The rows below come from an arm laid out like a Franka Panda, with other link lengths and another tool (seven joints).
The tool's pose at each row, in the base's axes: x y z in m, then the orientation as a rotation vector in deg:
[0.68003, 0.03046, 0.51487, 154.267, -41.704, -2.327]
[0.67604, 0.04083, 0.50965, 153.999, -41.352, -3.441]
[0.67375, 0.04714, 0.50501, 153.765, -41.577, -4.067]
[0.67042, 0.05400, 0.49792, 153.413, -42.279, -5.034]
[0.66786, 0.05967, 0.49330, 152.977, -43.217, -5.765]
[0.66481, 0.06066, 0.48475, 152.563, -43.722, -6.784]
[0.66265, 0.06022, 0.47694, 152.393, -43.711, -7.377]
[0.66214, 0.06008, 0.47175, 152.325, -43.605, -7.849]
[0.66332, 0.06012, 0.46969, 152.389, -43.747, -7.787]
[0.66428, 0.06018, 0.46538, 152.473, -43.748, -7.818]
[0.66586, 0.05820, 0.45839, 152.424, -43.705, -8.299]
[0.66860, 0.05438, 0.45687, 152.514, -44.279, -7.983]
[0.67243, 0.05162, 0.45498, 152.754, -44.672, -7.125]
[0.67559, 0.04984, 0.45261, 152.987, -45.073, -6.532]
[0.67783, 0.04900, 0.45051, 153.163, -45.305, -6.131]
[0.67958, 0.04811, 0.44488, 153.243, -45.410, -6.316]
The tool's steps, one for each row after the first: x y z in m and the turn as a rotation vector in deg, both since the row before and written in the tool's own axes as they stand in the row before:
[-0.00890, -0.00821, 0.00199, -0.518, -0.632, -0.322]
[-0.00533, -0.00562, 0.00258, -0.268, -0.418, 0.118]
[-0.00661, -0.00643, 0.00484, -0.315, -0.716, 0.416]
[-0.00524, -0.00494, 0.00286, -0.290, -0.587, 0.621]
[-0.00337, -0.00238, 0.00814, -0.418, -0.707, 0.293]
[-0.00176, -0.00147, 0.00778, -0.253, -0.367, -0.047]
[-0.00043, -0.00158, 0.00495, -0.163, -0.287, -0.117]
[0.00096, -0.00139, 0.00167, 0.106, 0.002, 0.087]
[0.00074, -0.00213, 0.00379, 0.074, -0.038, -0.023]
[0.00233, -0.00183, 0.00682, -0.129, -0.310, -0.081]
[0.00434, 0.00108, 0.00209, 0.284, 0.085, 0.397]
[0.00470, -0.00045, 0.00189, 0.461, 0.458, 0.313]
[0.00358, -0.00106, 0.00219, 0.418, 0.275, 0.285]
[0.00229, -0.00123, 0.00183, 0.290, 0.189, 0.162]
[0.00180, -0.00218, 0.00525, 0.072, -0.162, 0.027]

